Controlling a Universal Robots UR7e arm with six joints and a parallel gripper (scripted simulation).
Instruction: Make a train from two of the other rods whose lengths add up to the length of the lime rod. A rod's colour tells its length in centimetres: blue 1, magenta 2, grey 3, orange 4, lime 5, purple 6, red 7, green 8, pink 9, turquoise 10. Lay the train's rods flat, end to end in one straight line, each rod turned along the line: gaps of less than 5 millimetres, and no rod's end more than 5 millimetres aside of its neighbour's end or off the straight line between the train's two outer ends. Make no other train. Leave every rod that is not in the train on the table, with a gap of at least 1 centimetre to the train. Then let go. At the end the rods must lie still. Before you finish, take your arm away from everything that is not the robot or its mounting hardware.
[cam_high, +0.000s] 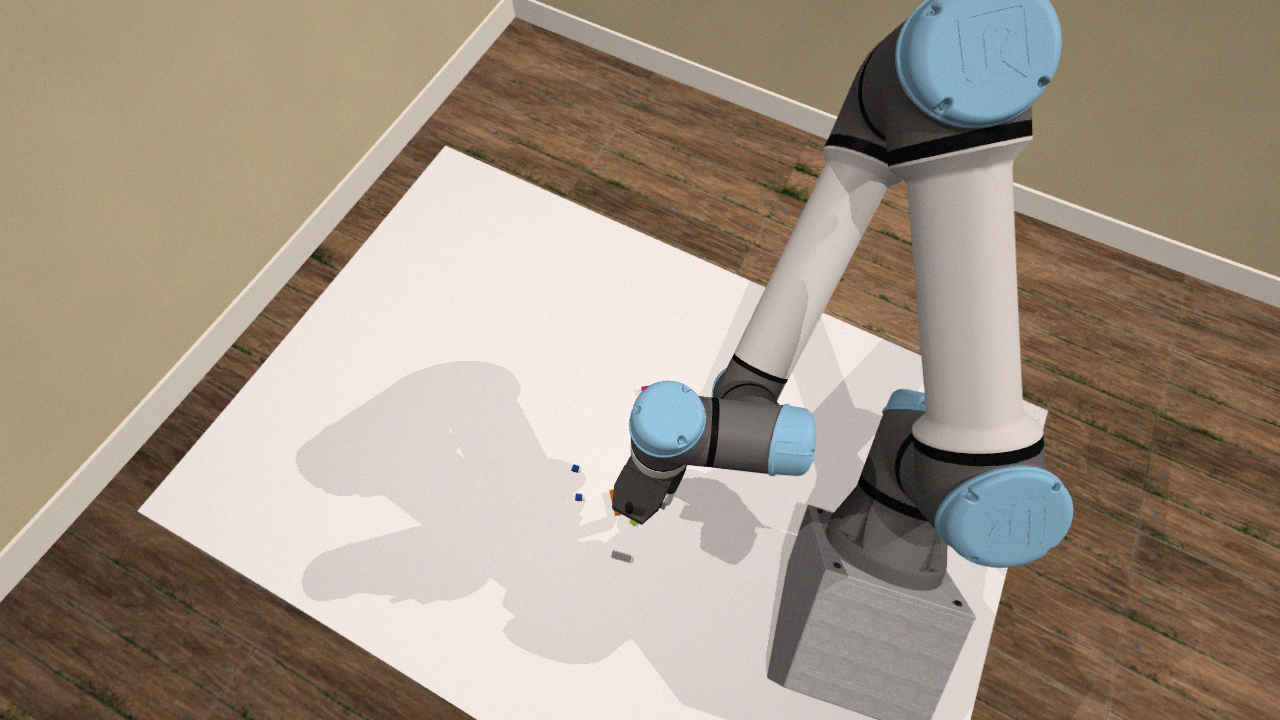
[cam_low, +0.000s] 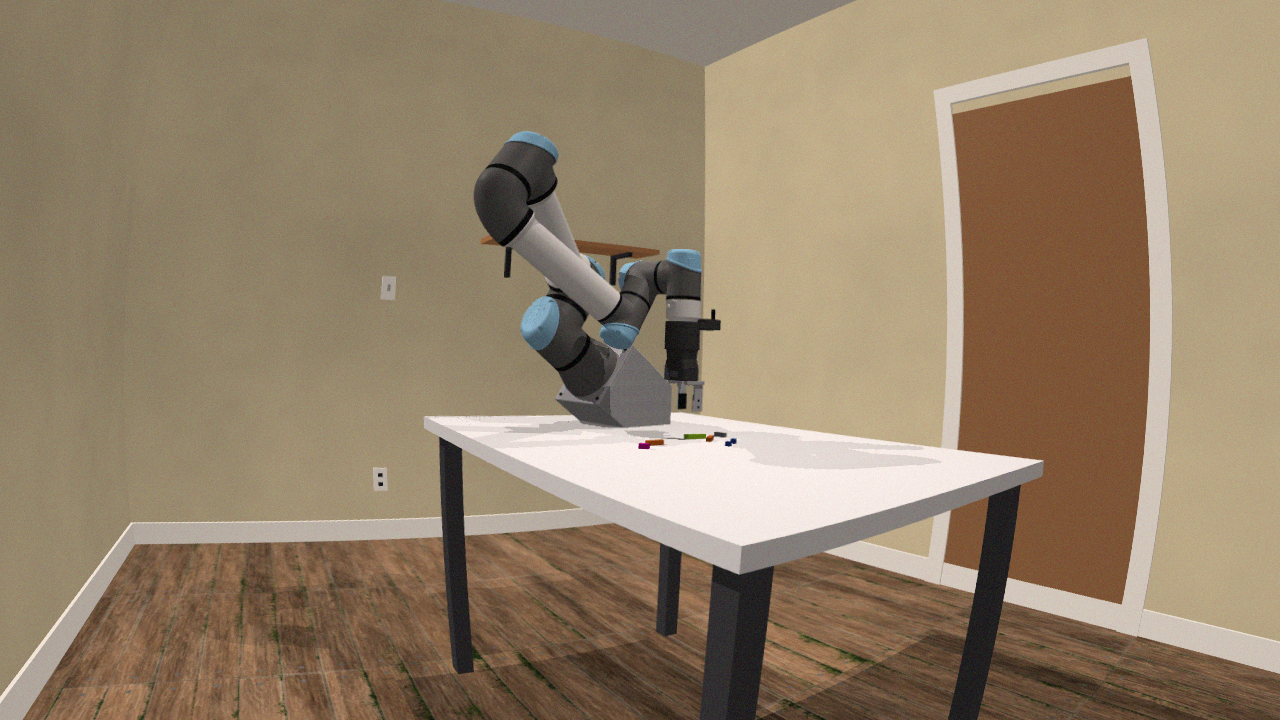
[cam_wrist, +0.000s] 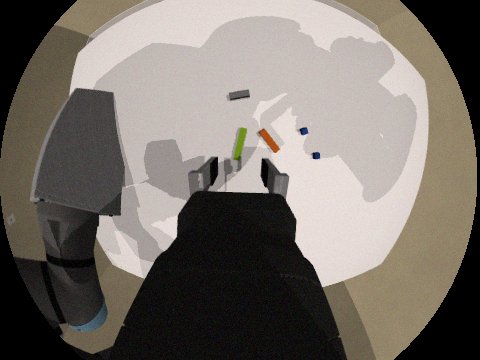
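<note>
Right now my hand is 2 cm to the right of the lime rod and 8 cm above it. Also, from my hand: magenta rod (7 cm ahead, 18 cm to the right, 8 cm below); grey rod (10 cm to the left, 8 cm below).
</note>
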